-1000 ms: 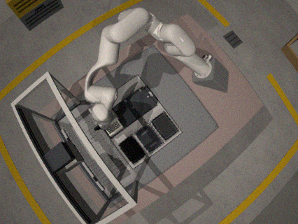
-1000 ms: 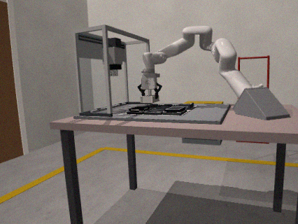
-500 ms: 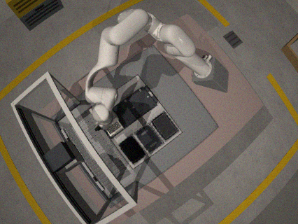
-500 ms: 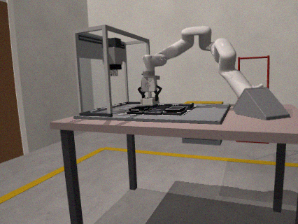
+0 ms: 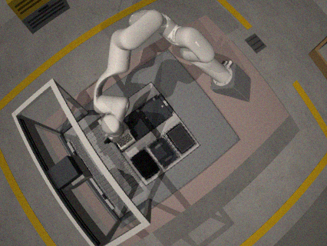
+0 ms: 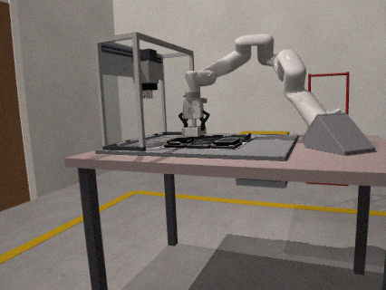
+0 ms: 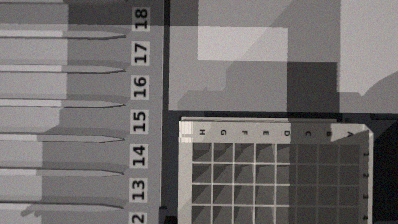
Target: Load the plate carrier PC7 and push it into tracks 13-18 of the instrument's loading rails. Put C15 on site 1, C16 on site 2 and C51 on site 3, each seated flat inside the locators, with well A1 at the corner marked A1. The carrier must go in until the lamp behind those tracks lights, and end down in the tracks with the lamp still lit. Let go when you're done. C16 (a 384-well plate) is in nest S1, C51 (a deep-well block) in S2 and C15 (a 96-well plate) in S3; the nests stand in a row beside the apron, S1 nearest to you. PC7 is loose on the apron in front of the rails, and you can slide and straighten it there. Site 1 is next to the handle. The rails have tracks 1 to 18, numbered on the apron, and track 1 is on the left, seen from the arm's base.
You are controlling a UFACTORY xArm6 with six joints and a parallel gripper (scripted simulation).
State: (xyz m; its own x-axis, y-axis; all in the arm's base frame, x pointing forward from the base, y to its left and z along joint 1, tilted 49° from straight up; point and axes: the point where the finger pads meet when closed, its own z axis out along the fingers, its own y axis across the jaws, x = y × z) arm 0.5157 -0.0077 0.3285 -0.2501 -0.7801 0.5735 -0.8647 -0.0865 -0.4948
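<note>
Now: the A1 mark 120 mm behind my hand, 160 mm to the left of it and 40 mm below it. Round my hand: black 96-well plate: 40 mm ahead, 180 mm to the left, 40 mm below; plate carrier PC7: 100 mm behind, 30 mm to the left, 40 mm below; pale well plate: 10 mm below.
</note>
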